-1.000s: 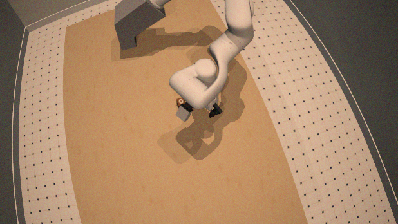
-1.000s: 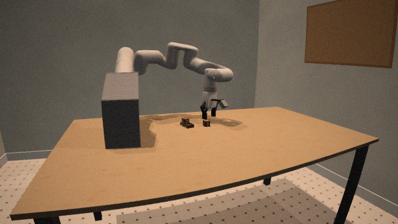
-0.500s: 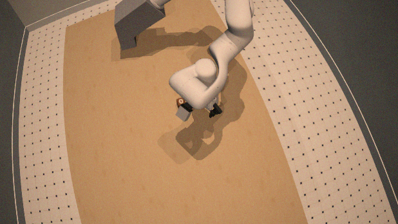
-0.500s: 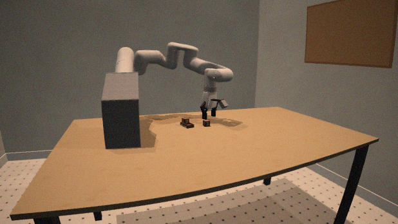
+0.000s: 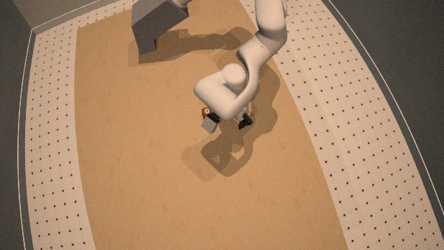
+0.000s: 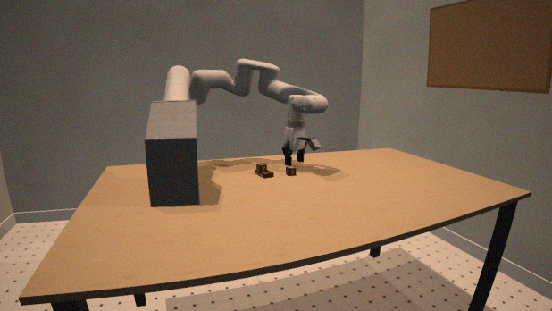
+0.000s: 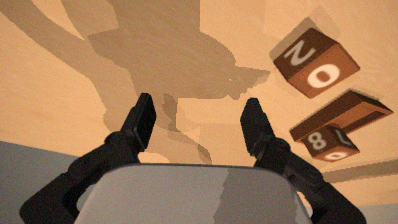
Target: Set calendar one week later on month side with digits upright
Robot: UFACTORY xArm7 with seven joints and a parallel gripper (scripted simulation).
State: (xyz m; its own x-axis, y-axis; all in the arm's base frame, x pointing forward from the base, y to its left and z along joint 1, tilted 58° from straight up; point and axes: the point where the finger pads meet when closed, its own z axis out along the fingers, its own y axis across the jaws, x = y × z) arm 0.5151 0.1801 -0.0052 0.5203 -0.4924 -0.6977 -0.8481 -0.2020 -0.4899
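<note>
My gripper is now 160 mm past the brown tray, 60 mm to the left of it and 20 mm above it.
</note>
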